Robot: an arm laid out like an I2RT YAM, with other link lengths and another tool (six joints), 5 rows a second.
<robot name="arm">
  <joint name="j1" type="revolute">
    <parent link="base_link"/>
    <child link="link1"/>
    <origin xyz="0 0 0.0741" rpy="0 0 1.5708"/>
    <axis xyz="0 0 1"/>
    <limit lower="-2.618" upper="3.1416"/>
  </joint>
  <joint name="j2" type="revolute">
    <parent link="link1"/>
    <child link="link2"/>
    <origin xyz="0.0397 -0.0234 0.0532" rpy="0 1.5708 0"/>
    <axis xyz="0 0 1"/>
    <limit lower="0" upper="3.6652"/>
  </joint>
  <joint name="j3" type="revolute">
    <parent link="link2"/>
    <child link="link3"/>
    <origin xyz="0 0.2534 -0.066" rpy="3.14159 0 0"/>
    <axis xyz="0 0 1"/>
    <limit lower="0" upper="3.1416"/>
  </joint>
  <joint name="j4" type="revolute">
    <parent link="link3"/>
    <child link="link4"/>
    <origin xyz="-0.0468 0.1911 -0.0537" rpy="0 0 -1.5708"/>
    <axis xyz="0 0 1"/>
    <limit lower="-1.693" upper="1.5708"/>
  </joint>
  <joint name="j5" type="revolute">
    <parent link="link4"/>
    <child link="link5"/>
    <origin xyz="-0.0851 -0.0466 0.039" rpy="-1.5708 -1.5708 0"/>
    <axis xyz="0 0 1"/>
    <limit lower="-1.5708" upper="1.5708"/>
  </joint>
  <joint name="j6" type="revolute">
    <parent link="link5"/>
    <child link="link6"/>
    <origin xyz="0 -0.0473 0.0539" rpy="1.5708 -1.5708 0"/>
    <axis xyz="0 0 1"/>
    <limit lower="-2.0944" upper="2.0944"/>
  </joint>
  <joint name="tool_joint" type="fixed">
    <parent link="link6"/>
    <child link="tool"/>
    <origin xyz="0.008 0.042 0.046" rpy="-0.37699 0 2.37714"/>
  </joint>
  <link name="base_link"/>
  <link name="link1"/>
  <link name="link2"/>
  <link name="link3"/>
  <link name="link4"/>
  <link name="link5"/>
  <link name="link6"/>
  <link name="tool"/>
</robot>
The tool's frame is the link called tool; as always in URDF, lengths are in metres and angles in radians.
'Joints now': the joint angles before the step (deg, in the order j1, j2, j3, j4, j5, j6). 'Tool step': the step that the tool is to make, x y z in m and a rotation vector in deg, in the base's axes. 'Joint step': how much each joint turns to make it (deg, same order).
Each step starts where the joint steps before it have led.
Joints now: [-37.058 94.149 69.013 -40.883 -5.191 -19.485]
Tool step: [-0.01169 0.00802 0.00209 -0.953 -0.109 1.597]
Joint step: [-0.002 -3.389 -2.928 0.042 -0.022 -1.750]
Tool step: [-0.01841 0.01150 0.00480 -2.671 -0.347 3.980]
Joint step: [0.001 -5.594 -3.869 -0.239 0.043 -4.437]
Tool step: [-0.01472 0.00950 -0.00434 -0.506 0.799 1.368]
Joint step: [-0.065 -3.409 -3.889 -0.001 0.176 -1.682]
